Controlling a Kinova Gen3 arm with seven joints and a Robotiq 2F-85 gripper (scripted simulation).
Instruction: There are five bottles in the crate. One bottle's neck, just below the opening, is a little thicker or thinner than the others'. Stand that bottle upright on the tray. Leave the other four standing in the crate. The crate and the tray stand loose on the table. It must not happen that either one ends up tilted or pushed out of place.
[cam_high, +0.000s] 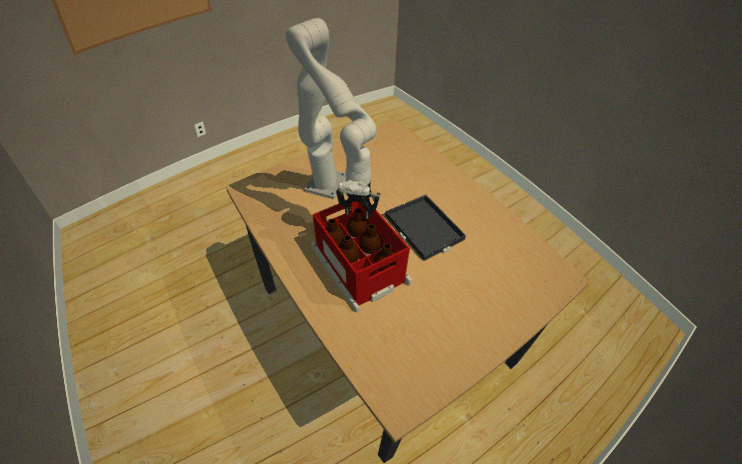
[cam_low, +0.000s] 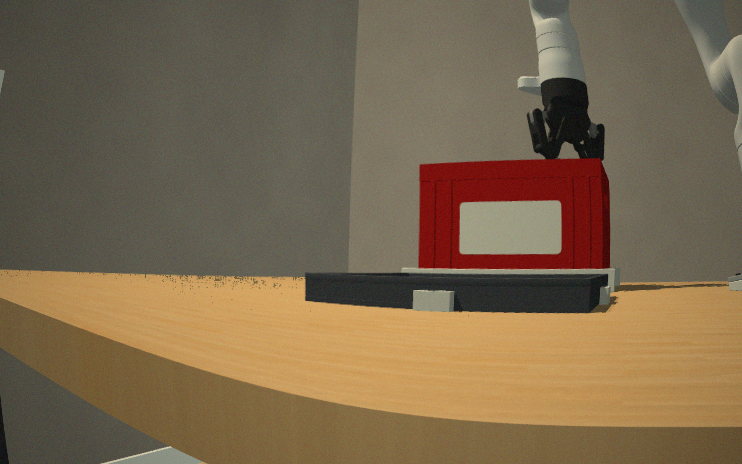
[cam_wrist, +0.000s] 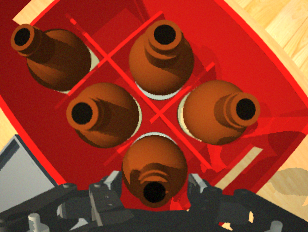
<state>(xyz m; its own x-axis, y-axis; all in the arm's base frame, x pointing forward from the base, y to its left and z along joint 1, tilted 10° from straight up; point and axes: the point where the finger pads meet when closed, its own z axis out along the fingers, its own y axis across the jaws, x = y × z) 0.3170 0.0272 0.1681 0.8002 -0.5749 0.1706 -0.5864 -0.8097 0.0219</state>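
The red crate lies 9 cm ahead of my hand, 3 cm to the right of it and 7 cm below it. From my hand the other things lie so: dark grey tray: 2 cm ahead, 26 cm to the left, 14 cm below; glass bottle: 17 cm ahead, 3 cm to the left, 7 cm below.
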